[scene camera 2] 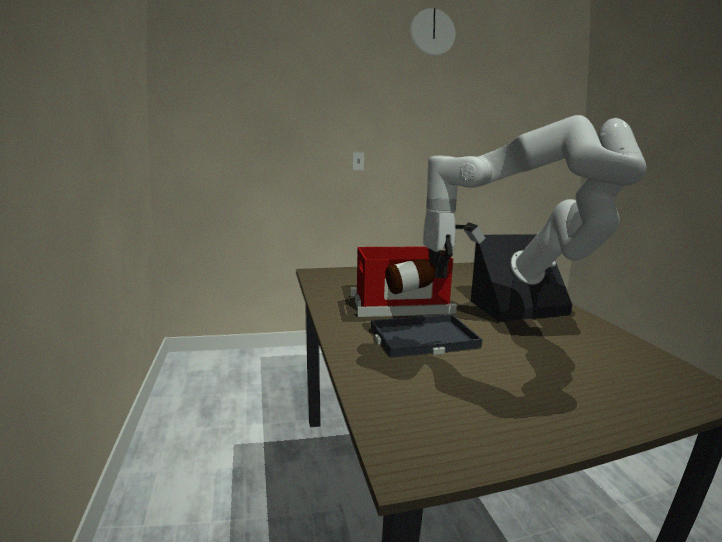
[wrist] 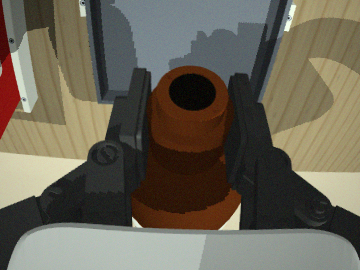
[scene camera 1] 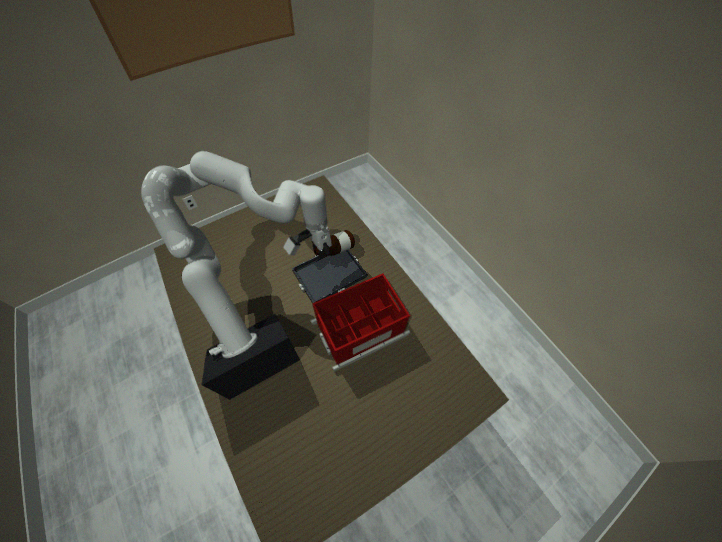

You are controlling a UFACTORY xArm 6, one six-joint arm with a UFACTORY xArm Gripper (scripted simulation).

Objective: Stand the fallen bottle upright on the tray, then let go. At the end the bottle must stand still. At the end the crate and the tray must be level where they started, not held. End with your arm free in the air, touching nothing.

Labels:
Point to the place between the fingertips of my gripper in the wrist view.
188, 94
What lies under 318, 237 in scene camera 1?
My gripper.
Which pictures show my gripper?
Scene camera 2, the wrist view and scene camera 1: all of them.

